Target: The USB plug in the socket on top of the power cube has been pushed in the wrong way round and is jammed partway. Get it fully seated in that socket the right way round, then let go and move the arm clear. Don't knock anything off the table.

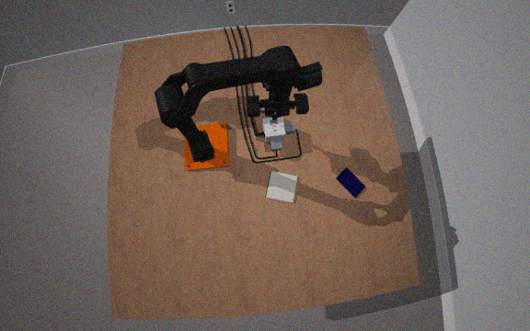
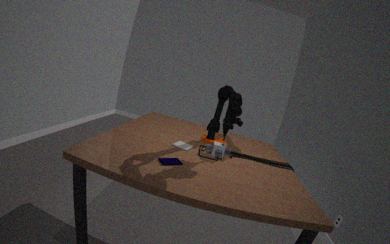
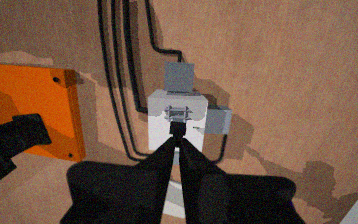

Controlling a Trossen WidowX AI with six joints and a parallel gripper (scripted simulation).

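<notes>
Right now my gripper tip is 2 cm above the dark USB plug. Also, from my gripper tip: flat white block: 24 cm to the right, 13 cm below, 4 cm behind; then dark blue block: 31 cm to the right, 25 cm ahead, 13 cm below.
</notes>
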